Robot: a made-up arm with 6 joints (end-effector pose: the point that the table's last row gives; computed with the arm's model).
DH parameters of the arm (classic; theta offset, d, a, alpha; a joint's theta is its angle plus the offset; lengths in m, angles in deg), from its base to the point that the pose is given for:
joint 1: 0 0.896 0.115 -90
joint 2: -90 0 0.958 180
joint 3: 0 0 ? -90
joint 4: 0 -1.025 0 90
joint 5: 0 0 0 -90
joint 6: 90 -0.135 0 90
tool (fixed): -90 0 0 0
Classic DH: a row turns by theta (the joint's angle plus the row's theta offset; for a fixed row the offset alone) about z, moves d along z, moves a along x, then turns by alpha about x.
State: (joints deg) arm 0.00 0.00 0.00 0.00 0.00 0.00
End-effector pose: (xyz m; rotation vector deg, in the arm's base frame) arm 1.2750 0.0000 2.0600 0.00 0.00 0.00
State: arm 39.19 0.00 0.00 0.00 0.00 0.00
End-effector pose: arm 0.9882 0.8057 2.0600 0.00 0.00 39.19
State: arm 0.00 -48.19 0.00 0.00 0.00 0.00
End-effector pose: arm 0.0207 0.0000 2.5366 0.00 -48.19 0.00
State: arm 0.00 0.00 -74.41 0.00 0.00 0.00
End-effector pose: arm 0.6252 0.0000 0.7920 0.00 74.41 0.00
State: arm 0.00 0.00 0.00 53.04 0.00 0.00
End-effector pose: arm 1.2750 0.0000 2.0600 -53.04 0.00 0.00
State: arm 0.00 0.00 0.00 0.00 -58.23 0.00
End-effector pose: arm 1.2111 0.0000 1.9452 0.00 58.23 0.00
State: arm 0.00 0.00 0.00 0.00 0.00 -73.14
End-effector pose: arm 1.2750 0.0000 2.0600 73.14 0.00 0.00
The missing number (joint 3, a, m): 0.206
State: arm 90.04 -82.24 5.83 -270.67 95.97 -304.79
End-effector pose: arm -0.1336 -1.0077 2.0427 -5.32 156.41 78.52
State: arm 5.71 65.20 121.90 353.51 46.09 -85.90
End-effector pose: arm 1.3403 0.1230 2.3989 71.84 -79.15 80.89
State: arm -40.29 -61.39 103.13 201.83 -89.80 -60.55
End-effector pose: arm -1.3426 1.2040 1.3091 -40.00 55.52 70.28
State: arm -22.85 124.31 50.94 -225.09 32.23 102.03
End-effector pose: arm 1.2924 -0.4893 -0.6911 121.57 60.01 -101.70
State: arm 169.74 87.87 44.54 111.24 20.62 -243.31
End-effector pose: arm -2.0147 0.3196 0.2789 -35.24 128.13 40.84
